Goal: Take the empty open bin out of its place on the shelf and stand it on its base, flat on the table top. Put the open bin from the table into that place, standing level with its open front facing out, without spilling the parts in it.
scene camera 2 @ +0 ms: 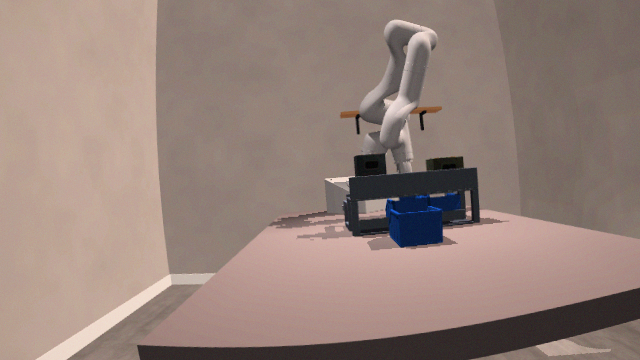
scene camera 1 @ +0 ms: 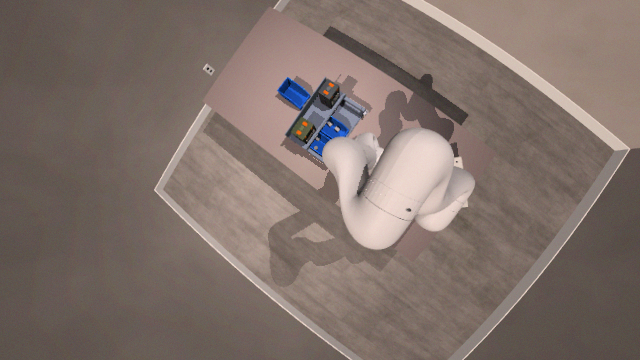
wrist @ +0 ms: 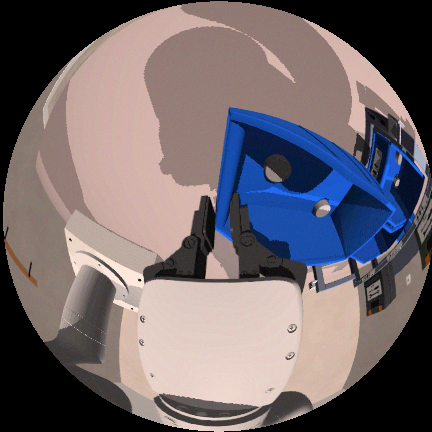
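Observation:
A blue open bin (wrist: 305,235) with two round parts, one (wrist: 277,168) larger and one (wrist: 322,207) smaller, is in my gripper (wrist: 221,204). The gripper is shut on an end wall of this bin, one finger inside and one outside. Whether the bin touches the table cannot be told; the arm hides it in scene camera 1. The empty blue bin (scene camera 1: 295,94) (scene camera 2: 417,228) stands upright on the table top, beyond the shelf. The grey shelf (scene camera 2: 412,186) holds other blue bins, one (scene camera 1: 334,128) with parts inside. Beside that bin is an empty place in the shelf.
A dark box (scene camera 1: 330,93) (scene camera 2: 370,165) and an olive box (scene camera 1: 303,130) (scene camera 2: 445,163) with orange marks stand on top of the shelf. The robot's white base plate (wrist: 107,250) is at the left in the wrist view. An orange wall shelf (scene camera 2: 350,114) hangs behind the arm.

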